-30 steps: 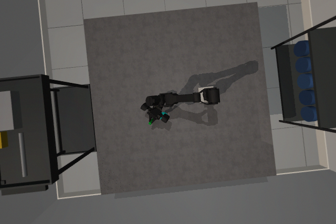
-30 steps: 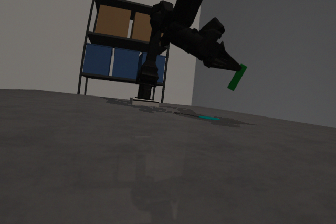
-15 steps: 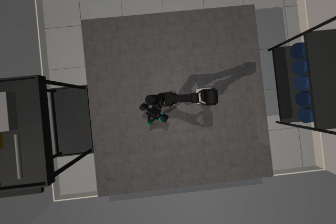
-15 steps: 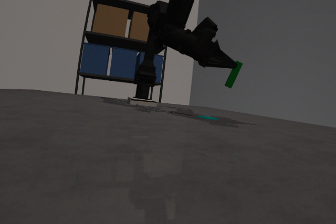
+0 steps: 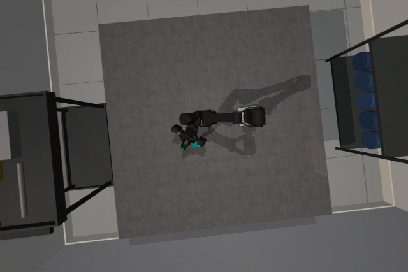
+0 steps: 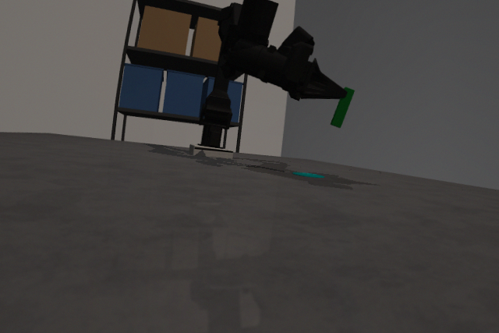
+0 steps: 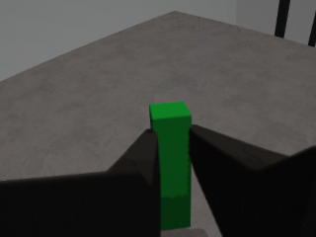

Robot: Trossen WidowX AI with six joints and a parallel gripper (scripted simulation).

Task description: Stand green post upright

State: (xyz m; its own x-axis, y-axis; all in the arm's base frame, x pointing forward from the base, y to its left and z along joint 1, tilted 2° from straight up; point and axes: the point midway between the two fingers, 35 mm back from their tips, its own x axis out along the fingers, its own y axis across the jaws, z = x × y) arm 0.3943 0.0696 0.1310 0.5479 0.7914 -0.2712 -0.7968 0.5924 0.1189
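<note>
Now: the cyan circle 14 cm below my gripper tip, 7 cm behind it and 1 cm to the right of it. Also, from my gripper tip: green post (2 cm below).
</note>
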